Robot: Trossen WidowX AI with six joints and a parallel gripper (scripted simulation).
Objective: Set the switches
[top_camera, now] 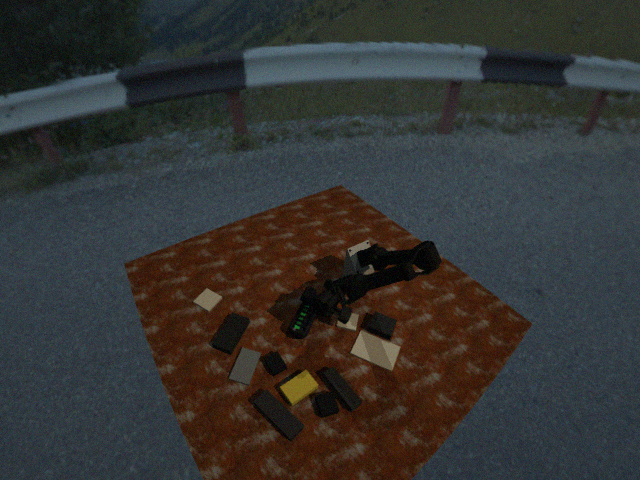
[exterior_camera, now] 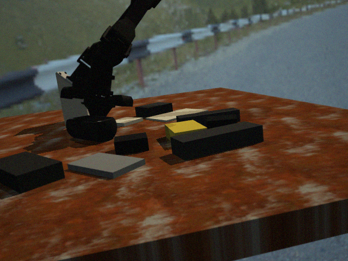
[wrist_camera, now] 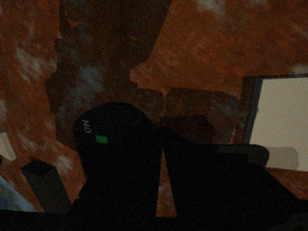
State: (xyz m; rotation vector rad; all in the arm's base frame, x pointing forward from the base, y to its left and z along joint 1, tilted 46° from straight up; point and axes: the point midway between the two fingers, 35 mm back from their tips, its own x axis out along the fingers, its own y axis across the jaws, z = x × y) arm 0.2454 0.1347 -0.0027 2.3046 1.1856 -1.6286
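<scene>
Now: the cream tile 9 cm behind my gripper tip and 7 cm to the left of it. The rest, counted from my gripper tip: cream plate 22 cm to the left, 10 cm behind; grey plate 32 cm ahead, 6 cm to the left; yellow block 21 cm to the left, 20 cm ahead, 1 cm above.
</scene>
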